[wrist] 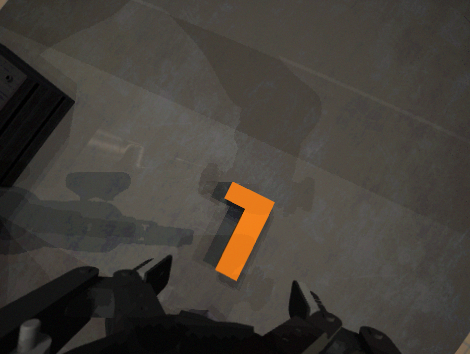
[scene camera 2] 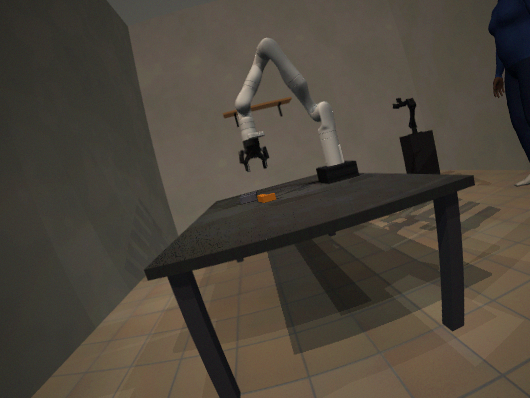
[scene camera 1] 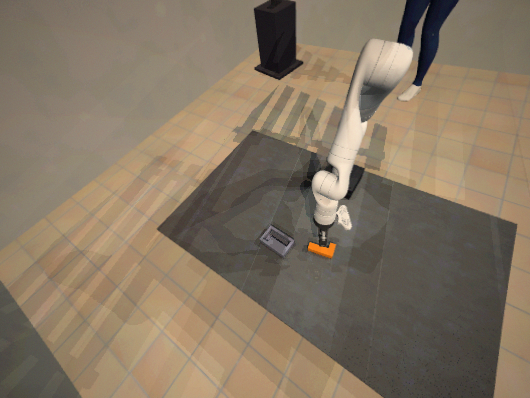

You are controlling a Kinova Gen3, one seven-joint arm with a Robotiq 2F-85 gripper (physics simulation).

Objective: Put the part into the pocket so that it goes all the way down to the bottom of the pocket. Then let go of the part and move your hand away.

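Seen in the pictures: gripper, fingertip midpoint: (wrist: 229, 281) (scene camera 2: 257, 170) (scene camera 1: 321, 235); arm's base, link origin: (scene camera 2: 335, 164).
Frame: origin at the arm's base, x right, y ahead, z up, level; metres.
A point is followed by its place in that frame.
Observation:
The part, an orange L-shaped block (scene camera 1: 321, 250) {x -0.180, y 0.392, z -0.049 m} (scene camera 2: 266, 198) {x -0.225, y 0.367, z -0.062 m} (wrist: 253, 222) {x -0.193, y 0.384, z -0.049 m}, lies flat on the table. Its short leg points to the upper left in the wrist view. The grey tray with the pocket (scene camera 1: 283, 247) {x -0.048, y 0.497, z -0.043 m} (scene camera 2: 247, 198) {x -0.068, y 0.486, z -0.057 m} stands on the table beside the part, to its left in scene camera 1; the tray does not show clearly in the wrist view. The pocket holds no part. My gripper (scene camera 1: 324, 245) (scene camera 2: 257, 170) {x -0.161, y 0.385, z 0.071 m} (wrist: 229, 281) {x -0.161, y 0.385, z 0.071 m} is open and empty, pointing down, and hangs above the table over the part's area. In scene camera 1 it hides some of the part.
The dark table (scene camera 1: 430, 280) {x -0.561, y 0.193, z -0.079 m} (scene camera 2: 350, 205) {x -0.682, y 0.090, z -0.079 m} carries the arm's black base (scene camera 1: 356, 181) {x -0.093, y 0.006, z -0.003 m} (scene camera 2: 338, 171) {x -0.098, y 0.008, z -0.032 m} (wrist: 32, 107) {x -0.076, y 0.076, z -0.032 m}. A dark pedestal (scene camera 1: 276, 37) (scene camera 2: 420, 152) and a standing person (scene camera 1: 430, 40) (scene camera 2: 520, 65) are off the table. A wooden shelf (scene camera 2: 272, 104) is on the wall behind the arm.

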